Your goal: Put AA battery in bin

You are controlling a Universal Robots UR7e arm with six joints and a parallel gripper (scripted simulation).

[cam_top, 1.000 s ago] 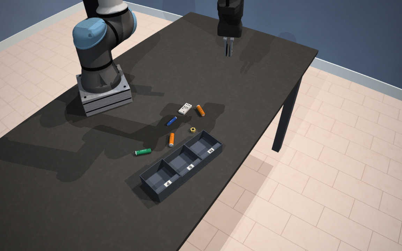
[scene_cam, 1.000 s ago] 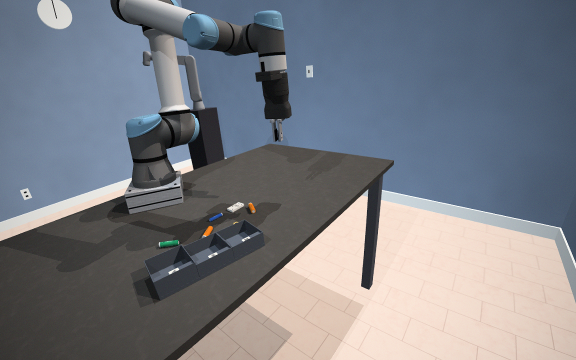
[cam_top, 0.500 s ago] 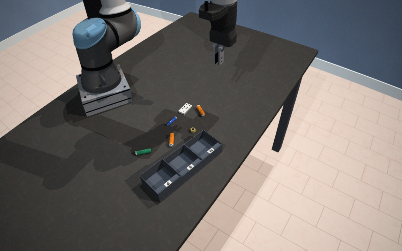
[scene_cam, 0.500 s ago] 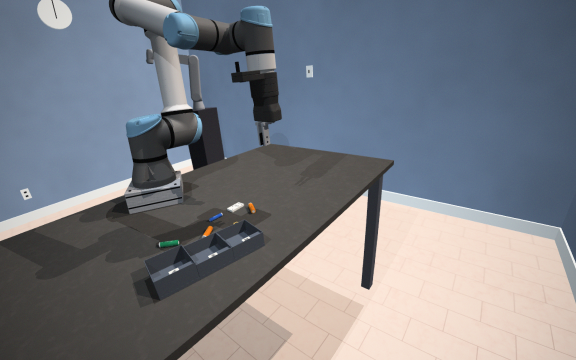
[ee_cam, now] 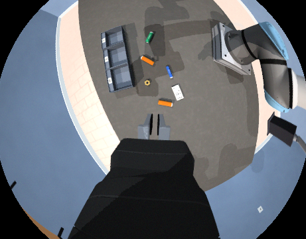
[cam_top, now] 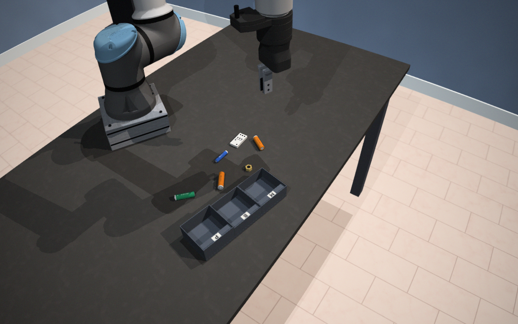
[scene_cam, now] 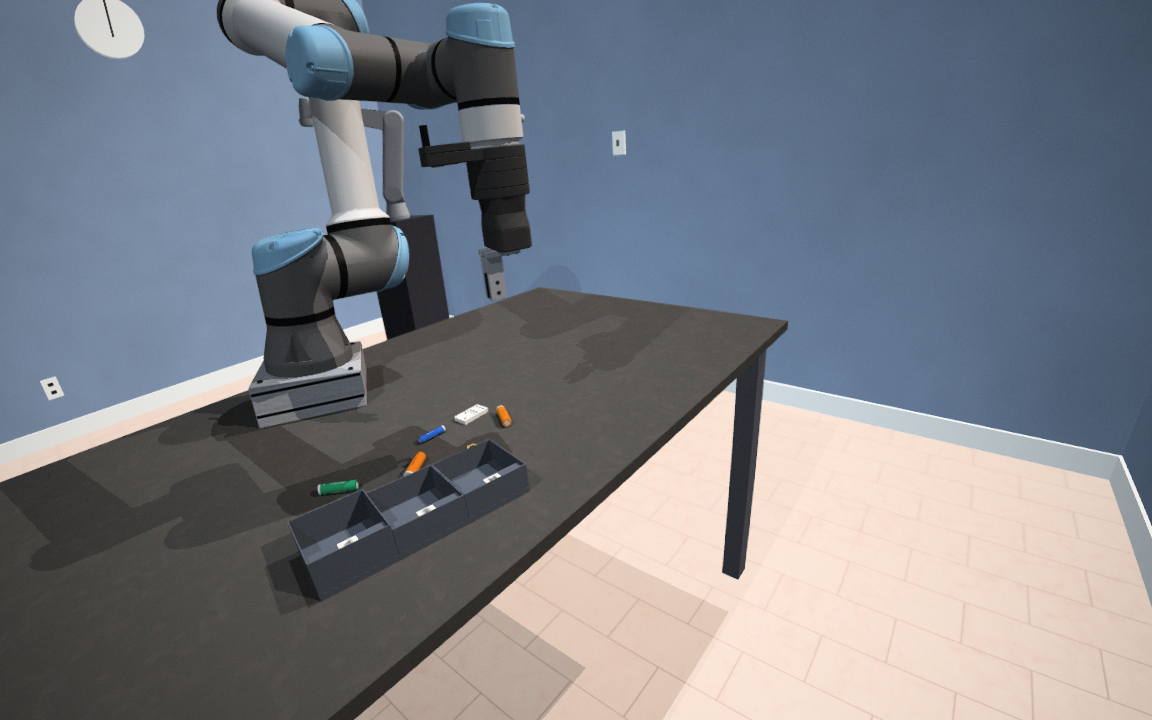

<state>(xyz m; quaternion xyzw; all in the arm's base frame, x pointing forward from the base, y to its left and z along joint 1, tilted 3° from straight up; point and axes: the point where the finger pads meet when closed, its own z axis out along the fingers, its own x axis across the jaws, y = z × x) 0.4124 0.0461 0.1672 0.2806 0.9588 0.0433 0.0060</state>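
My hand is 30 mm short of the bin, 220 mm to the left of it and 200 mm above it. From my hand the other things lie so: brass nut (10 mm behind, 80 mm to the right, 220 mm below); white domino (90 mm behind, 10 mm to the left, 220 mm below); blue battery (100 mm behind, 70 mm to the right, 220 mm below).
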